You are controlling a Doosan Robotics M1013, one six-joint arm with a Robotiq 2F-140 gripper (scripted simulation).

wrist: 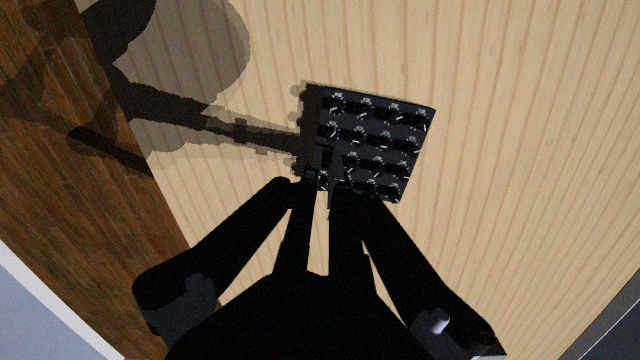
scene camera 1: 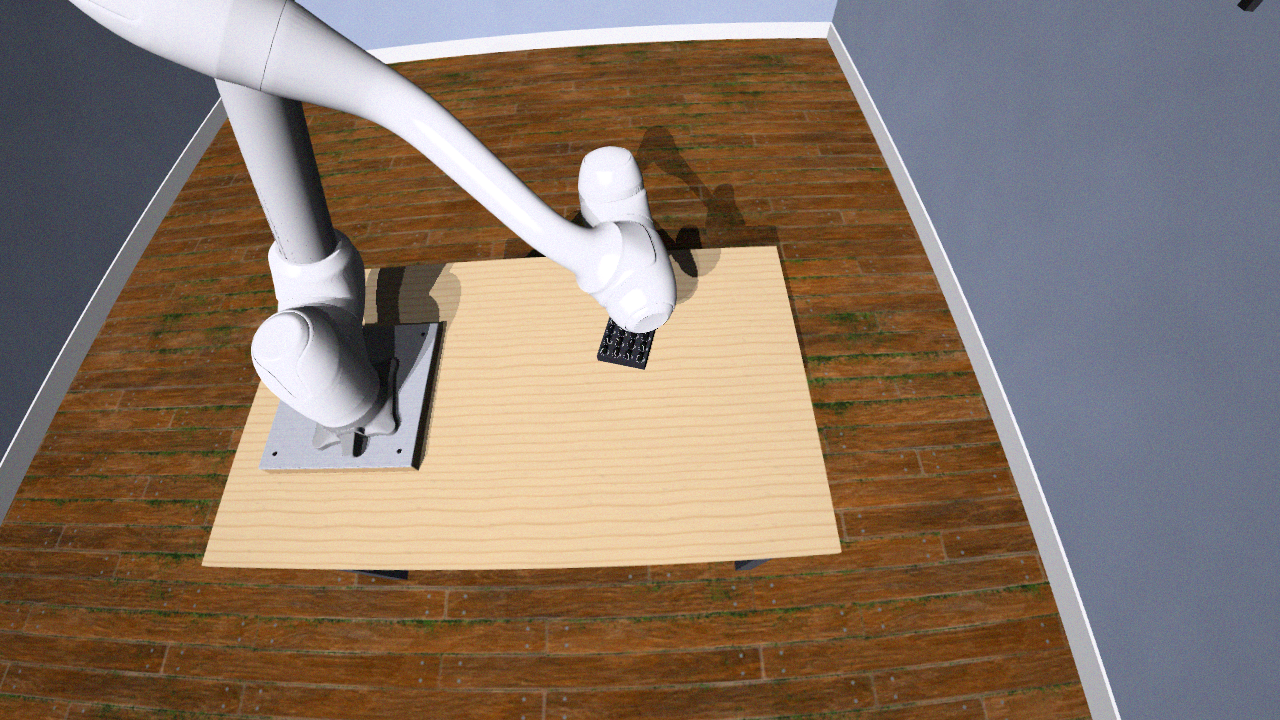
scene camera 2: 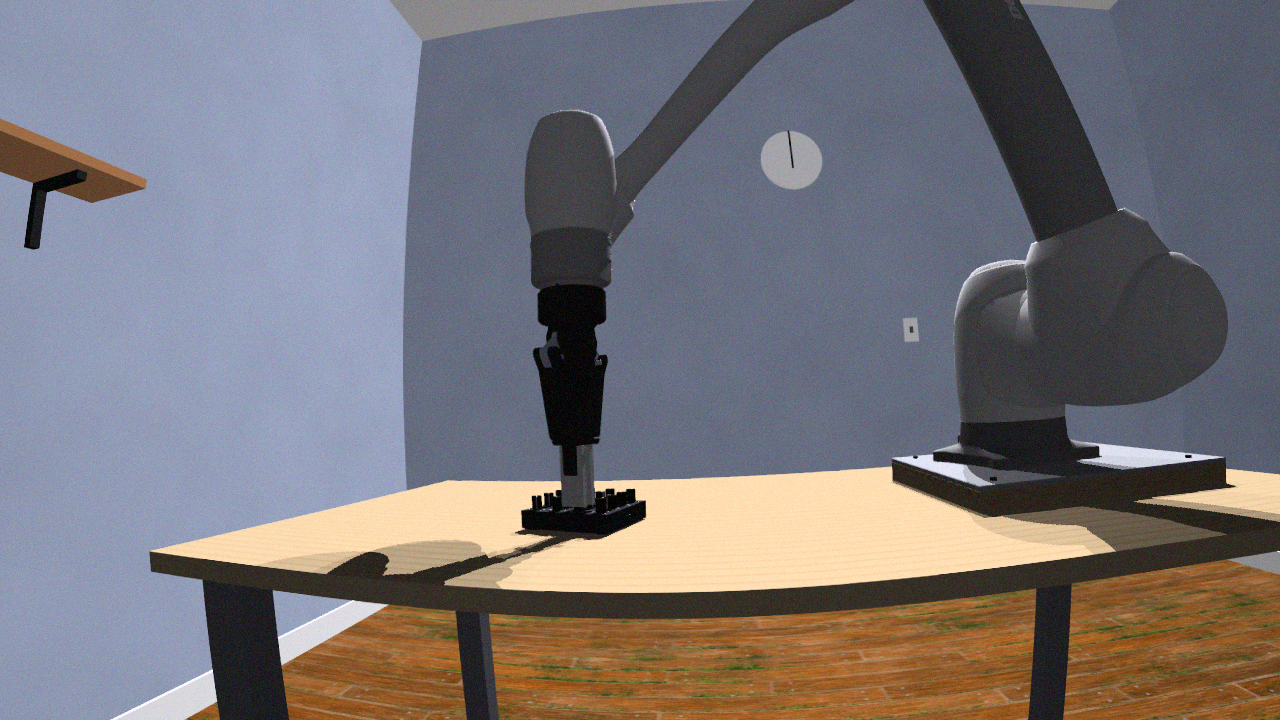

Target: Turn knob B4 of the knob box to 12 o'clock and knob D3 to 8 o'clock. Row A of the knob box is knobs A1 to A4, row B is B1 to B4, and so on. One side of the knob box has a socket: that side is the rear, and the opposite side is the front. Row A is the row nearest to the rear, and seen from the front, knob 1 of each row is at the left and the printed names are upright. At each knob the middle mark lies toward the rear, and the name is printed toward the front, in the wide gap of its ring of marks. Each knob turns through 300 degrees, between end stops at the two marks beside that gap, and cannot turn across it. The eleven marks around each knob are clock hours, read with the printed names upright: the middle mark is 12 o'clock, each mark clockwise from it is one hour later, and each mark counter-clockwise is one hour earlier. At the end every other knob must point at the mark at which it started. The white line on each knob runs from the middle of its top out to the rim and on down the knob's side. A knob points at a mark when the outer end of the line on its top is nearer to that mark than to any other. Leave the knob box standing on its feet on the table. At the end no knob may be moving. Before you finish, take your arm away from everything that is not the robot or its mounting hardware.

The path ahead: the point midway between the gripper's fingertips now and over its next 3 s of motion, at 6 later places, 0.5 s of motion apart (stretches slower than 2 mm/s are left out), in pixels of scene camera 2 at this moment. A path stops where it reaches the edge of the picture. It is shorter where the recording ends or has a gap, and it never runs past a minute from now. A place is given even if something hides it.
The gripper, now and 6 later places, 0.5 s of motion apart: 578,505; 577,488; 577,470; 574,469; 568,465; 564,462; 558,458
